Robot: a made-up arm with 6 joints. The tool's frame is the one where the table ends. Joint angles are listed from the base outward.
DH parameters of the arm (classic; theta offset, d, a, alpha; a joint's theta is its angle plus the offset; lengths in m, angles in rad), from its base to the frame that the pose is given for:
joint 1: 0 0.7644 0.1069 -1.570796
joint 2: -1.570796 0 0.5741 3.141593
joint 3: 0 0 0.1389 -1.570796
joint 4: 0 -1.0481 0 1.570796
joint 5: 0 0 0 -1.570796
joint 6: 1.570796 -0.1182 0 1.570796
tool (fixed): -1.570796 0 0 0
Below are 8 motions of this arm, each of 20 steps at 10 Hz.
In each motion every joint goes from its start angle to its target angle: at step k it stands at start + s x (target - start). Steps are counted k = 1, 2, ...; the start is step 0. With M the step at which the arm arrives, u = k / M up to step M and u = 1 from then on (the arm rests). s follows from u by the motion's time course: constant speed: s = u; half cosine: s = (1 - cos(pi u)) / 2; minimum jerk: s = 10 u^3 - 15 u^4 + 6 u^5.
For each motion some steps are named. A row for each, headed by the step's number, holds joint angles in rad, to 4 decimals.
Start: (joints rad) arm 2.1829 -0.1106 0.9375 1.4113 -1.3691 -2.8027
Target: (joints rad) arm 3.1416 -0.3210 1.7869 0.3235 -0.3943 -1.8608
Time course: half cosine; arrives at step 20
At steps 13, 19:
13: 2.8799 -0.2636 1.5550 0.6205 -0.6604 -2.1179
19: 3.1357 -0.3197 1.7817 0.3302 -0.4003 -1.8666

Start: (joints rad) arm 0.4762 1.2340 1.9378 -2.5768 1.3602 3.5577
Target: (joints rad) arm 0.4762 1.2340 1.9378 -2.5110 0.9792 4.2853
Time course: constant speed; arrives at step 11
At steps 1, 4, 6, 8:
1: 0.4762 1.2340 1.9378 -2.5708 1.3256 3.6238
4: 0.4762 1.2340 1.9378 -2.5529 1.2217 3.8223
6: 0.4762 1.2340 1.9378 -2.5409 1.1524 3.9546
8: 0.4762 1.2340 1.9378 -2.5289 1.0831 4.0869

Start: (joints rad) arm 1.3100 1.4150 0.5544 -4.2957 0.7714 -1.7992
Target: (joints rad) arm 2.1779 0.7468 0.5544 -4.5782 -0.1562 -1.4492
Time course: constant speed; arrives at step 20
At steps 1, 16, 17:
1: 1.3534 1.3816 0.5544 -4.3098 0.7250 -1.7817
16: 2.0043 0.8804 0.5544 -4.5217 0.0293 -1.5192
17: 2.0477 0.8470 0.5544 -4.5358 -0.0171 -1.5017

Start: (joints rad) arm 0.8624 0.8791 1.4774 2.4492 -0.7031 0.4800
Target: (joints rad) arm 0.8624 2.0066 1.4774 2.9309 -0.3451 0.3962
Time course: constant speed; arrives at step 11
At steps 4, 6, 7, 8, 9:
4: 0.8624 1.2891 1.4774 2.6244 -0.5729 0.4495
6: 0.8624 1.4941 1.4774 2.7119 -0.5078 0.4343
7: 0.8624 1.5966 1.4774 2.7557 -0.4753 0.4267
8: 0.8624 1.6991 1.4774 2.7995 -0.4427 0.4191
9: 0.8624 1.8016 1.4774 2.8433 -0.4102 0.4114

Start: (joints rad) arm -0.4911 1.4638 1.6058 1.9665 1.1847 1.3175
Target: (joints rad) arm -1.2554 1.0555 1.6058 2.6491 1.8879 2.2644
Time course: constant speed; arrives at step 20
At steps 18, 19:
18: -1.1790 1.0963 1.6058 2.5808 1.8176 2.1697
19: -1.2172 1.0759 1.6058 2.6150 1.8527 2.2171

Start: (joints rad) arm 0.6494 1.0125 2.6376 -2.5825 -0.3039 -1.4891
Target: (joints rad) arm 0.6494 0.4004 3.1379 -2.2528 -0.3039 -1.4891
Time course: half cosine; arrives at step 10
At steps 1, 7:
1: 0.6494 0.9975 2.6498 -2.5744 -0.3039 -1.4891
7: 0.6494 0.5266 3.0348 -2.3208 -0.3039 -1.4891

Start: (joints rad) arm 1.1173 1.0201 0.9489 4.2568 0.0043 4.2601
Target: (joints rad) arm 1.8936 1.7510 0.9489 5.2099 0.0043 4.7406
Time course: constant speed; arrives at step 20
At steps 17, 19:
17: 1.7772 1.6414 0.9489 5.0669 0.0043 4.6685
19: 1.8548 1.7145 0.9489 5.1622 0.0043 4.7166

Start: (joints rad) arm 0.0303 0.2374 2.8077 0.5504 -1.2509 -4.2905
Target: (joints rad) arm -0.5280 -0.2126 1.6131 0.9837 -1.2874 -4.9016
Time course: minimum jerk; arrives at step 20
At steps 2, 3, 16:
2: 0.0255 0.2335 2.7975 0.5541 -1.2512 -4.2957
3: 0.0154 0.2254 2.7759 0.5619 -1.2519 -4.3068
16: -0.4957 -0.1865 1.6823 0.9586 -1.2853 -4.8662

